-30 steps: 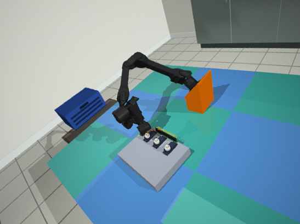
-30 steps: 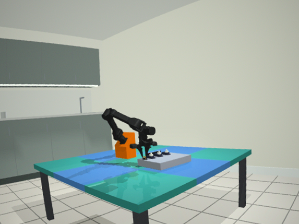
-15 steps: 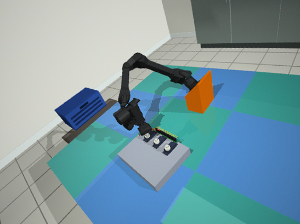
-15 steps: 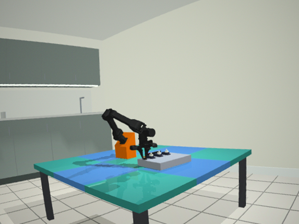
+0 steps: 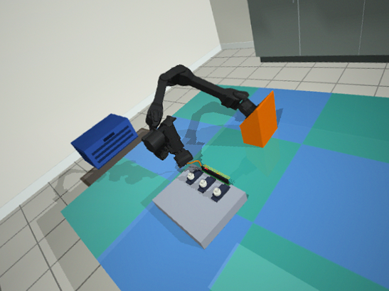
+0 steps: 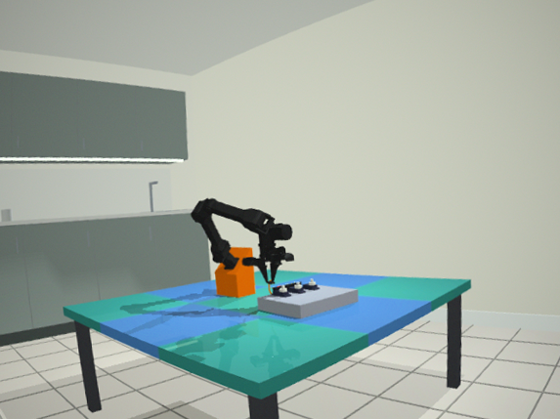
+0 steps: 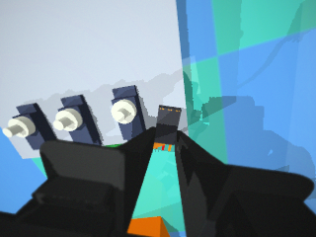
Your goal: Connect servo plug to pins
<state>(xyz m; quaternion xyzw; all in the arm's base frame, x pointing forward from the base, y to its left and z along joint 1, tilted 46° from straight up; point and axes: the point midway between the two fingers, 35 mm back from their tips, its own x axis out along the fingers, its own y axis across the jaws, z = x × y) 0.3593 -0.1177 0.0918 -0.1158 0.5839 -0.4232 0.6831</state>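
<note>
Now: the red band 90 mm to the left of my gripper tip, 30 mm below it and 30 mm behind it. From my gripper tip the other things lie so: grey printed holder (130 mm ahead, 100 mm to the left, 80 mm below).
</note>
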